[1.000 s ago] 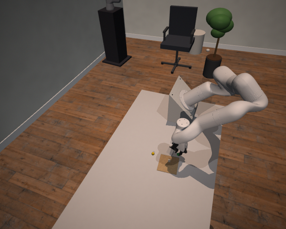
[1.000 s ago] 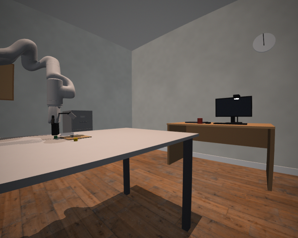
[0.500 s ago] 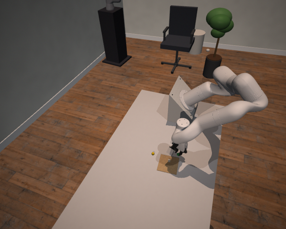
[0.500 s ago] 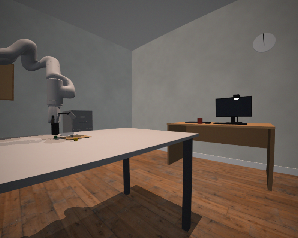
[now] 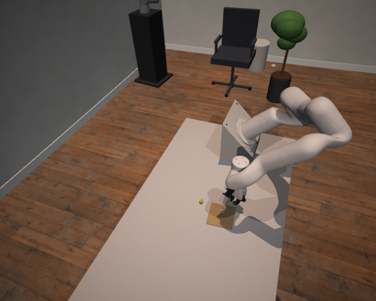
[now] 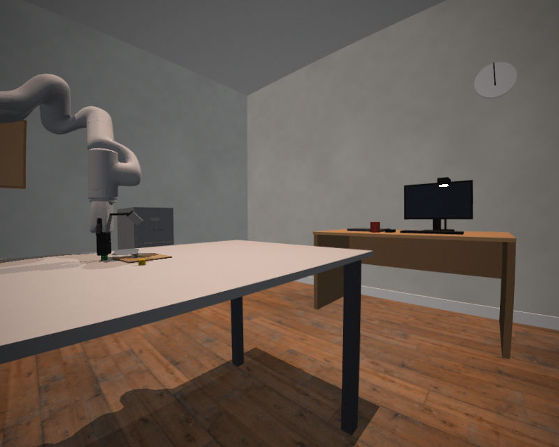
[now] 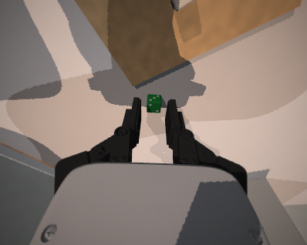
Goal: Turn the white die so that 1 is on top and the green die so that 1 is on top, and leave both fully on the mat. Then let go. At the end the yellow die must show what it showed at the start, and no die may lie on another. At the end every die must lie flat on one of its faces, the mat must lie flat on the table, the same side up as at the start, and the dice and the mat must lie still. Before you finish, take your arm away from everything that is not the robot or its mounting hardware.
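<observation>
My gripper is now 3 cm above the green die. Also, from my hand: mat 11 cm ahead, 4 cm to the right, 4 cm below; then white die 8 cm ahead, 4 cm to the right, 3 cm below; then yellow die 8 cm ahead, 17 cm to the right, 3 cm below.
</observation>
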